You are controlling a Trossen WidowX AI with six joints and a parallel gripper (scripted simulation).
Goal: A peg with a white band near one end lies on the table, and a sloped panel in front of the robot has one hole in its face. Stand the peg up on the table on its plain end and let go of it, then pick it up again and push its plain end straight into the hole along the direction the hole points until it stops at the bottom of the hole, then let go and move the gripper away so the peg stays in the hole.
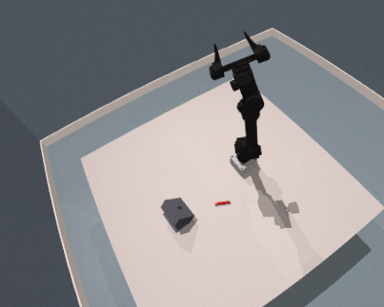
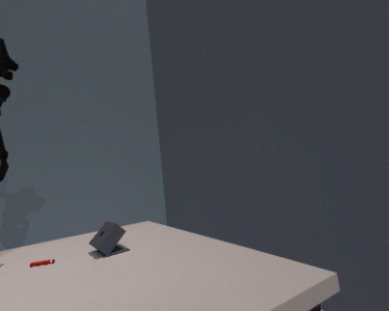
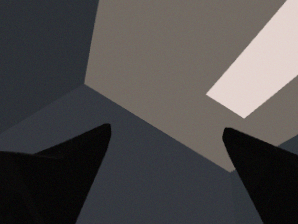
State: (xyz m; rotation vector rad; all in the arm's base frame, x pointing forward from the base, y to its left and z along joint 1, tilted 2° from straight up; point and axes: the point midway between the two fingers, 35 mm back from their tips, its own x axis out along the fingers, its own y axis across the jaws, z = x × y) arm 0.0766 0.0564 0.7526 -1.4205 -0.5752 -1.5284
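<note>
Now: the red peg 85 cm below my gripper tip, 15 cm ahead of it and 6 cm to the left of it. Round my gripper tip: grey sloped panel: 79 cm below, 35 cm ahead.
</note>
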